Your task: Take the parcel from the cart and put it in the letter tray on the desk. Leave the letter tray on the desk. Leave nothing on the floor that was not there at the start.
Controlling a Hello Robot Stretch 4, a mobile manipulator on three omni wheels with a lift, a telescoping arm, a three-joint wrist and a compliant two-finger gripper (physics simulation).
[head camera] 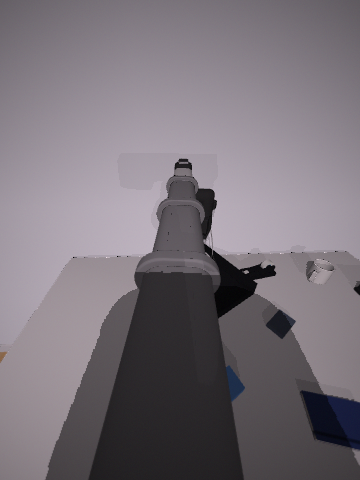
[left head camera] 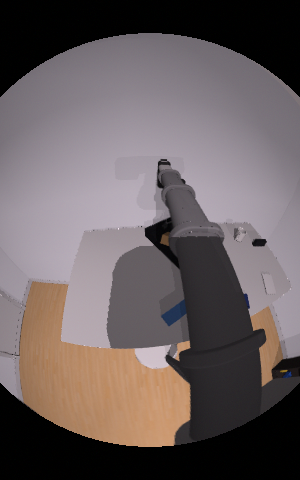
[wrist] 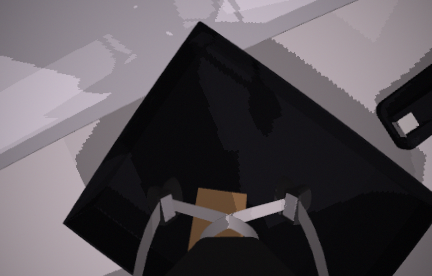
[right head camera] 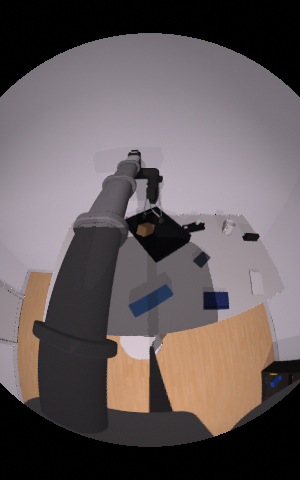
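Note:
The brown parcel lies in the black letter tray, toward its left side in the right head camera view. The tray stands turned at an angle on the light desk, near its back edge. My gripper is open over the tray. In the wrist view its fingertips stand apart on both sides of the parcel, and its metal finger links cover part of the parcel. In the head camera view my arm hides the parcel.
A black holder stands right beside the tray. A white mug, a long blue block, a dark blue block and a small dark square are on the desk. A wall rises behind it.

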